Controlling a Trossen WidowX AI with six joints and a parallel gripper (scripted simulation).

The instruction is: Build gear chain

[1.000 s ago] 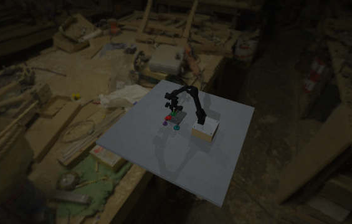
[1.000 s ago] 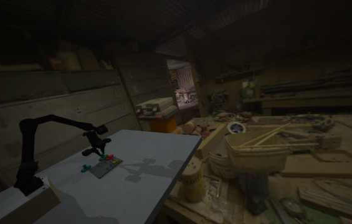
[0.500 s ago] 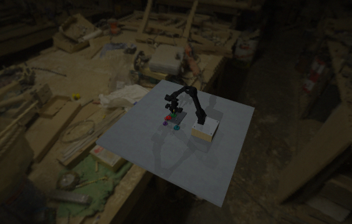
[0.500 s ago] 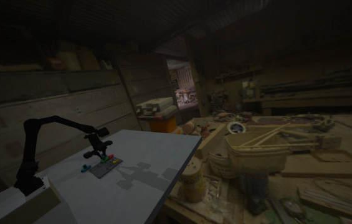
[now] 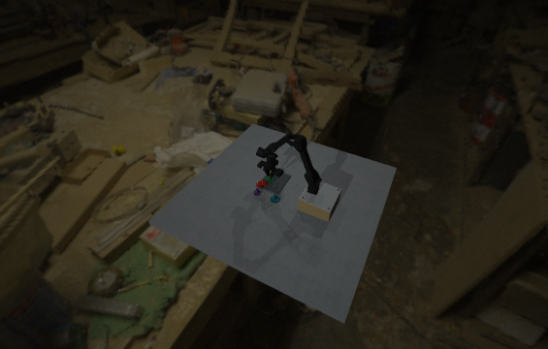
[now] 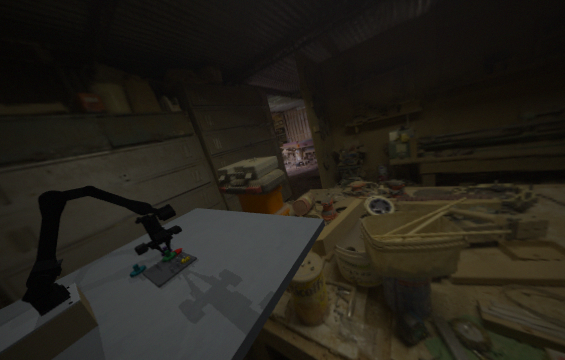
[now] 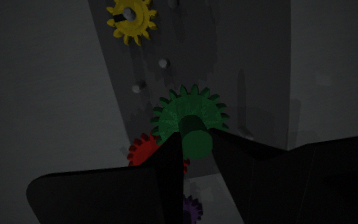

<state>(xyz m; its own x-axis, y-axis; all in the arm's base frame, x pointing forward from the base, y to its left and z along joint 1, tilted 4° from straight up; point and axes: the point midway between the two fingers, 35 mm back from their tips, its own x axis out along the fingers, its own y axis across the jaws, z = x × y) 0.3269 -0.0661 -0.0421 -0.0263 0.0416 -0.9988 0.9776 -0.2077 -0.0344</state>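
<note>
Right now my gripper tip is 20 mm past the grey board, 20 mm to the left of it and 50 mm above it. From my gripper tip the other things lie so: green gear: 10 mm below; then red gear: 40 mm ahead, 40 mm to the left, 40 mm below; then yellow gear: 20 mm ahead, 90 mm to the right, 40 mm below.
</note>
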